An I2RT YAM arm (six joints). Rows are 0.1 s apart.
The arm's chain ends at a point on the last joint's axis. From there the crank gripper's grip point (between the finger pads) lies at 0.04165 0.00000 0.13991 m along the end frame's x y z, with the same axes.
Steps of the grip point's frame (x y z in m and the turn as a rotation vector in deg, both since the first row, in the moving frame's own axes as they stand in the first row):
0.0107 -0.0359 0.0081 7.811 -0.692 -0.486
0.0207 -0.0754 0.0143 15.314 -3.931 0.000
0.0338 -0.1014 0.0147 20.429 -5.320 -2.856
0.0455 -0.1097 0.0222 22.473 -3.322 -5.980
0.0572 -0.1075 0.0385 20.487 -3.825 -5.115
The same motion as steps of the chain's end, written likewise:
0.0125 -0.0165 0.0089 7.811 -0.692 -0.486
0.0303 -0.0381 0.0168 15.314 -3.931 0.000
0.0480 -0.0503 0.0207 20.429 -5.320 -2.856
0.0565 -0.0521 0.0315 22.473 -3.322 -5.980
0.0688 -0.0549 0.0456 20.487 -3.825 -5.115

